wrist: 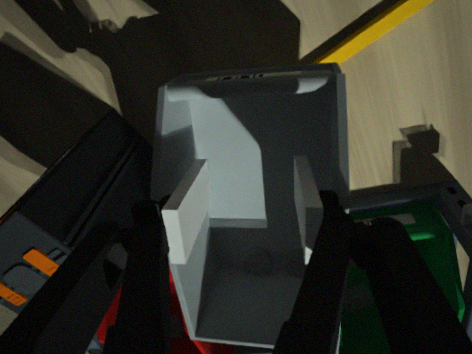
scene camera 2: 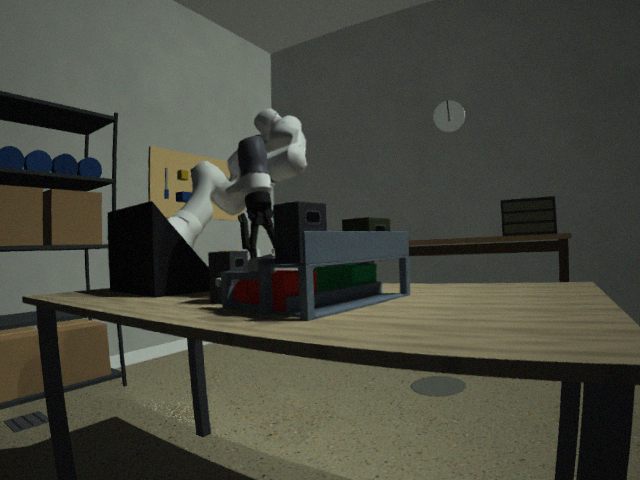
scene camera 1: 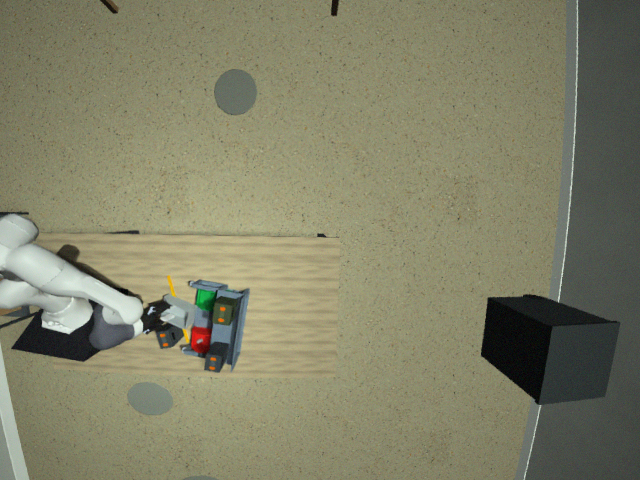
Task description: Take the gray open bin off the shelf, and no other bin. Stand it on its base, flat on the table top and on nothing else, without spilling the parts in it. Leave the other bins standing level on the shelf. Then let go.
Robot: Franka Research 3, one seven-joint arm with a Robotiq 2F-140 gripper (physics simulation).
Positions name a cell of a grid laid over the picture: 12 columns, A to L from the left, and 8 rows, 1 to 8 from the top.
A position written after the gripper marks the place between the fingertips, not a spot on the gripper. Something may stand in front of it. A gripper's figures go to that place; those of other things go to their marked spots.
Scene:
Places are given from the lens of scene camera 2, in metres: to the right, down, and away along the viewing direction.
gripper (scene camera 2: F5): -0.14, 0.09, 1.10
green bin (scene camera 2: G5): 0.07, 0.09, 0.96

